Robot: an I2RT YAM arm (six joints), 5 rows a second.
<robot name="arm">
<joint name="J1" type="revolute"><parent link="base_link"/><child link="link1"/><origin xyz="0 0 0.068" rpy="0 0 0"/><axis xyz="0 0 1"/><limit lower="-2.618" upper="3.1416"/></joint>
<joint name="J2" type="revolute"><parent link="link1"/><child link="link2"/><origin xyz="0.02 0.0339 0.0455" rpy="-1.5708 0 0"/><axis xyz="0 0 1"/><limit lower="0" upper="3.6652"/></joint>
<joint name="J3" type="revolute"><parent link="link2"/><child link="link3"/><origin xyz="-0.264 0 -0.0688" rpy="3.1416 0 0"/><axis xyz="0 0 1"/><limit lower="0" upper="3.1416"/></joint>
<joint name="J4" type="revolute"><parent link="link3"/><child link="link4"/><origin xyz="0.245 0.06 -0.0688" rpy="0 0 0"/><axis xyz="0 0 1"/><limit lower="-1.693" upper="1.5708"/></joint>
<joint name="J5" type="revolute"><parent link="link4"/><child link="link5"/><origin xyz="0.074 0.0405 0.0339" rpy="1.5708 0 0"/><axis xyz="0 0 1"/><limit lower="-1.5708" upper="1.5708"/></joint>
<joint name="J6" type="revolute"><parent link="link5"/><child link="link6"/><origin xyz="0.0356 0 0.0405" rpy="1.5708 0 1.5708"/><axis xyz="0 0 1"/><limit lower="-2.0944" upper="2.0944"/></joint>
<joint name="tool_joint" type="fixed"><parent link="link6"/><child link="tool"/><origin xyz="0 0 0" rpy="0 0 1.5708"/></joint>
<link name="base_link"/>
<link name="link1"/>
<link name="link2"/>
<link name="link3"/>
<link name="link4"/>
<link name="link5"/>
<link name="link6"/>
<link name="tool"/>
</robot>
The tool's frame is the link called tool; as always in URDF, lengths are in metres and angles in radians.
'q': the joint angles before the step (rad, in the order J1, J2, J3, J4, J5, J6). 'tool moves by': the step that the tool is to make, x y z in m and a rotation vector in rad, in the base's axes. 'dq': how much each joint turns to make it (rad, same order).
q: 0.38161 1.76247 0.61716 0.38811 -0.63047 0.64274
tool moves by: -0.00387 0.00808 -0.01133 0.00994 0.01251 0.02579
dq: 0.02905 0.04727 -0.01197 0.06067 -0.00723 0.01542
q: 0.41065 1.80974 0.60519 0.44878 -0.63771 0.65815
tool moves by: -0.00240 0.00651 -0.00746 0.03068 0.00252 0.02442
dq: 0.02088 0.03977 -0.01044 0.07483 -0.02226 0.02381
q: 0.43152 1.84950 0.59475 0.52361 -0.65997 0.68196
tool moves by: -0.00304 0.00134 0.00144 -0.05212 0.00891 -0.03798
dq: 0.01487 -0.02207 -0.00040 -0.04906 0.06827 0.00483
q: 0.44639 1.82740 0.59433 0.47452 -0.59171 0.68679
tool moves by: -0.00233 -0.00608 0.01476 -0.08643 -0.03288 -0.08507
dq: -0.00233 -0.08817 -0.00378 -0.09734 0.12352 -0.01063
